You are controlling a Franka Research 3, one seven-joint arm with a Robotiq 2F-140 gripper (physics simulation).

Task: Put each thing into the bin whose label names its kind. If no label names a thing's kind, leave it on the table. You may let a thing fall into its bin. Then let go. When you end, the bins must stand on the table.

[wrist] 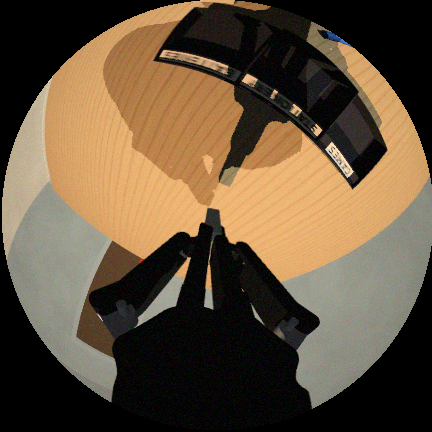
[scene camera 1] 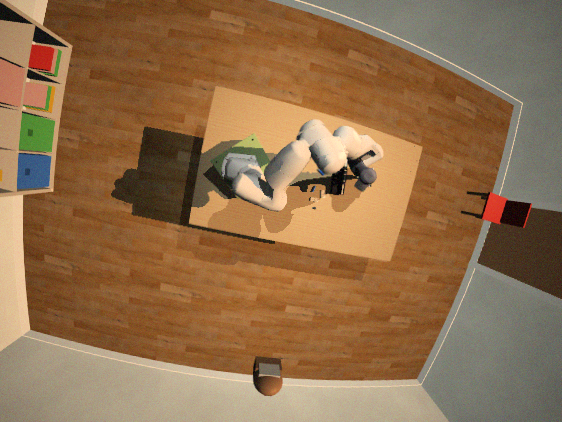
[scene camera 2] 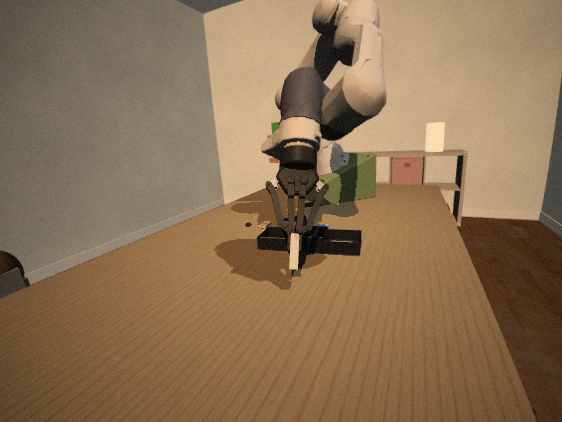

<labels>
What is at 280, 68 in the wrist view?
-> A three joined black bins.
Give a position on a three joined black bins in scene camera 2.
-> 320, 239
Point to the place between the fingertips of the gripper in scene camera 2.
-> At 293, 269
</labels>
